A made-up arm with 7 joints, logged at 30 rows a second.
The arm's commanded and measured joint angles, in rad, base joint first. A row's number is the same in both.
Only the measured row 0 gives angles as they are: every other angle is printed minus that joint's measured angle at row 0.
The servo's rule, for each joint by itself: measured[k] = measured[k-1] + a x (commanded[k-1-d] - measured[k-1]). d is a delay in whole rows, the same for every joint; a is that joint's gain. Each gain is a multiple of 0.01, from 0.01 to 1. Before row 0 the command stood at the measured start. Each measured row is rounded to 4 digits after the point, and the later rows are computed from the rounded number. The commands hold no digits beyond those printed.
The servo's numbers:
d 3
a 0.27 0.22 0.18 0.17 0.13 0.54 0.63
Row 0, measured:
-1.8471 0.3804 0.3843 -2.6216 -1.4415 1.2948 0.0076
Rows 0 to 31, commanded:
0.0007 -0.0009 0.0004 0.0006 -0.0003 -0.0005 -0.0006
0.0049 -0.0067 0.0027 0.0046 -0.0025 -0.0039 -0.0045
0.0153 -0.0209 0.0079 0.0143 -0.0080 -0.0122 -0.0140
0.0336 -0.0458 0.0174 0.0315 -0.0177 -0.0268 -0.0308
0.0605 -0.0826 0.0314 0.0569 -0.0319 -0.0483 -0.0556
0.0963 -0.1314 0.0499 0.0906 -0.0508 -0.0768 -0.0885
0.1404 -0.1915 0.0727 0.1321 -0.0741 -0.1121 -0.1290
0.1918 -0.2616 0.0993 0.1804 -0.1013 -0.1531 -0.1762
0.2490 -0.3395 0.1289 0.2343 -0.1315 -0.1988 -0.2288
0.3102 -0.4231 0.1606 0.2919 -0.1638 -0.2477 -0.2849
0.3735 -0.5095 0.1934 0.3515 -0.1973 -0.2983 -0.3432
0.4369 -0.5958 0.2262 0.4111 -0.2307 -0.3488 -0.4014
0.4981 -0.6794 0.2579 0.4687 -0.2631 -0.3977 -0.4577
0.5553 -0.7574 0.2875 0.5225 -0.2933 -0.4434 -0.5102
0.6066 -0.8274 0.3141 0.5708 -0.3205 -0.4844 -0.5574
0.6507 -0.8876 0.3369 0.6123 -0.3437 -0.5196 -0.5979
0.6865 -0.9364 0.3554 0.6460 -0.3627 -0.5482 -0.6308
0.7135 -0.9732 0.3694 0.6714 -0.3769 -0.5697 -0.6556
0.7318 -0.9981 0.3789 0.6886 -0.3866 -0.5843 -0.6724
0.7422 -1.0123 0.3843 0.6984 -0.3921 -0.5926 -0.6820
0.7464 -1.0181 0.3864 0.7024 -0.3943 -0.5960 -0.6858
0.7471 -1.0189 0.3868 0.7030 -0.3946 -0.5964 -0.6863
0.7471 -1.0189 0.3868 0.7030 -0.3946 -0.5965 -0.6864
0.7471 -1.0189 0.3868 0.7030 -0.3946 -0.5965 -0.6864
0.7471 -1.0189 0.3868 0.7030 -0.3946 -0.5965 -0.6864
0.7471 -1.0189 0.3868 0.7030 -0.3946 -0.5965 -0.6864
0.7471 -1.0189 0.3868 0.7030 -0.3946 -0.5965 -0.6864
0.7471 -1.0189 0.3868 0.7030 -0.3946 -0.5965 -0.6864
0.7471 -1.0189 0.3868 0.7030 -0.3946 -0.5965 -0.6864
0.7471 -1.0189 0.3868 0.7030 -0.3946 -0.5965 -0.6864
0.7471 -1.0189 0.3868 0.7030 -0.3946 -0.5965 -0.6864
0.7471 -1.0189 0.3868 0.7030 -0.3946 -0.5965 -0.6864
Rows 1 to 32, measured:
0.0000 0.0000 0.0000 0.0000 0.0000 0.0000 0.0000
0.0000 0.0000 0.0000 0.0000 0.0000 0.0000 0.0000
0.0000 0.0000 0.0000 0.0000 0.0000 0.0000 0.0000
0.0002 -0.0002 0.0001 0.0001 0.0000 -0.0003 -0.0004
0.0015 -0.0016 0.0006 0.0009 -0.0003 -0.0022 -0.0030
0.0052 -0.0058 0.0019 0.0032 -0.0013 -0.0076 -0.0099
0.0129 -0.0146 0.0047 0.0080 -0.0034 -0.0180 -0.0231
0.0258 -0.0296 0.0095 0.0163 -0.0071 -0.0344 -0.0436
0.0448 -0.0520 0.0168 0.0289 -0.0128 -0.0573 -0.0719
0.0706 -0.0827 0.0269 0.0464 -0.0208 -0.0869 -0.1079
0.1033 -0.1221 0.0399 0.0692 -0.0313 -0.1226 -0.1509
0.1426 -0.1699 0.0559 0.0973 -0.0443 -0.1637 -0.2000
0.1879 -0.2256 0.0747 0.1304 -0.0598 -0.2091 -0.2535
0.2380 -0.2881 0.0961 0.1680 -0.0777 -0.2573 -0.3100
0.2917 -0.3558 0.1195 0.2093 -0.0976 -0.3067 -0.3676
0.3474 -0.4270 0.1444 0.2534 -0.1191 -0.3558 -0.4244
0.4035 -0.4997 0.1702 0.2991 -0.1417 -0.4031 -0.4785
0.4583 -0.5718 0.1961 0.3453 -0.1649 -0.4470 -0.5282
0.5102 -0.6413 0.2214 0.3907 -0.1881 -0.4862 -0.5721
0.5578 -0.7062 0.2455 0.4341 -0.2108 -0.5197 -0.6091
0.5998 -0.7649 0.2678 0.4744 -0.2324 -0.5467 -0.6384
0.6354 -0.8162 0.2878 0.5108 -0.2524 -0.5670 -0.6598
0.6642 -0.8593 0.3052 0.5427 -0.2706 -0.5808 -0.6738
0.6864 -0.8942 0.3198 0.5698 -0.2867 -0.5890 -0.6814
0.7028 -0.9216 0.3319 0.5924 -0.3007 -0.5930 -0.6845
0.7148 -0.9430 0.3418 0.6112 -0.3129 -0.5949 -0.6857
0.7235 -0.9597 0.3499 0.6268 -0.3235 -0.5958 -0.6861
0.7299 -0.9727 0.3565 0.6398 -0.3327 -0.5962 -0.6863
0.7345 -0.9829 0.3620 0.6505 -0.3407 -0.5964 -0.6864
0.7379 -0.9908 0.3665 0.6594 -0.3477 -0.5965 -0.6864
0.7404 -0.9970 0.3702 0.6668 -0.3538 -0.5965 -0.6864
0.7422 -1.0018 0.3732 0.6730 -0.3591 -0.5965 -0.6864

